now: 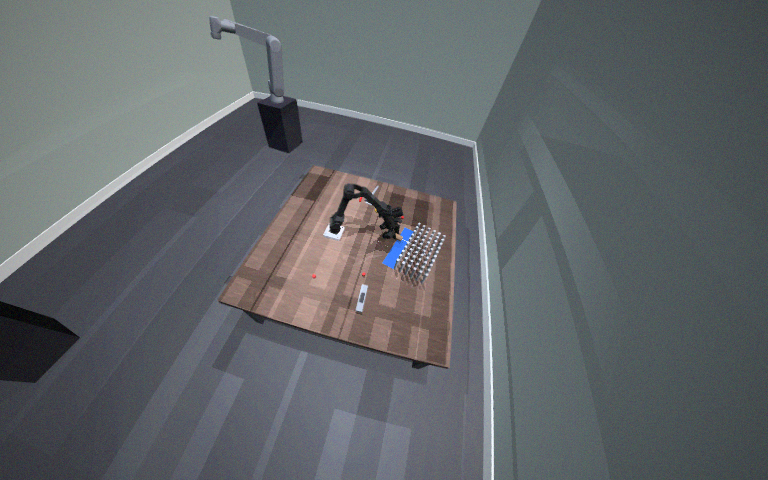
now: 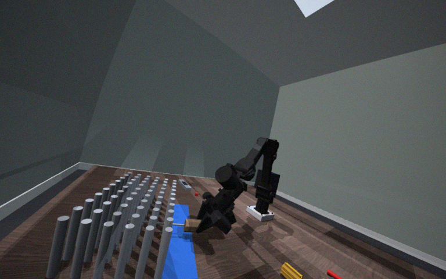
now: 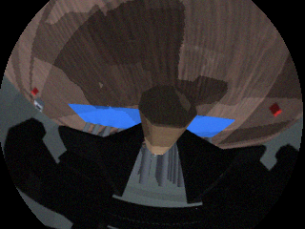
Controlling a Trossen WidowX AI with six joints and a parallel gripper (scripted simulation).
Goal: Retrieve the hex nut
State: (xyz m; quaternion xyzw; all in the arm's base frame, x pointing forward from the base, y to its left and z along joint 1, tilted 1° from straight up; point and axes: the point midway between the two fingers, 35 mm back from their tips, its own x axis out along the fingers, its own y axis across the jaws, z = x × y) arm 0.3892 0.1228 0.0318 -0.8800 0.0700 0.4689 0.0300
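Now: the blue taped strip 4 cm to the right of my gripper tip, 4 cm ahead of it and 3 cm below it. Also, from my gripper tip: red tool (39 cm behind, 33 cm to the left, 2 cm below); then grey flat bar (49 cm to the right, 5 cm behind, 2 cm below); then yellow object (22 cm to the left, 22 cm behind, 1 cm below).
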